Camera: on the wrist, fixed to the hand. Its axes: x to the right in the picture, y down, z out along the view.
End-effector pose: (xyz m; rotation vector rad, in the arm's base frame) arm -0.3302 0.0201 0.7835 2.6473 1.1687 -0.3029
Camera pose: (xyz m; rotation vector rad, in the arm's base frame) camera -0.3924 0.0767 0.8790 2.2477 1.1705 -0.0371
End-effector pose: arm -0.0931 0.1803 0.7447 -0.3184 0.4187 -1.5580
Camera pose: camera -0.2015 0.2155 0.6882 -0.6557 0.7604 -1.5243
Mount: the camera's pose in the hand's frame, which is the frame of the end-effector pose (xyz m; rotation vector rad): -0.0283 -0.0713 -0.1015 -0.4277 0.0134 -0.0632
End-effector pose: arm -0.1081 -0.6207 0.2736 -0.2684 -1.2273 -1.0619
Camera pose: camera -0.0980 -0.7126 0.1861 -0.5521 -0.9921 -1.3757
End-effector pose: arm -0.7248 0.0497 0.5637 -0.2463 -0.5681 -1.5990
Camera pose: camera -0.7734 0.0253 0.4487 -0.5397 -0.2186 -1.7721
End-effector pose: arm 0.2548 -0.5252 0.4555 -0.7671 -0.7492 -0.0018
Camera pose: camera 0.2772 -0.6486 0.4343 -1.1479 -0.7698 -0.2303
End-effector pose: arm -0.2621 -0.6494 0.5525 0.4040 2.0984 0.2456
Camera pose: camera -0.3477 -0.7277 0.6047 0.0798 1.9989 0.6453
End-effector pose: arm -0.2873 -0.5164 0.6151 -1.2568 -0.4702 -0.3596
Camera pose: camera -0.3331 -0.6335 0.6347 -1.6547 -0.4350 -0.5412
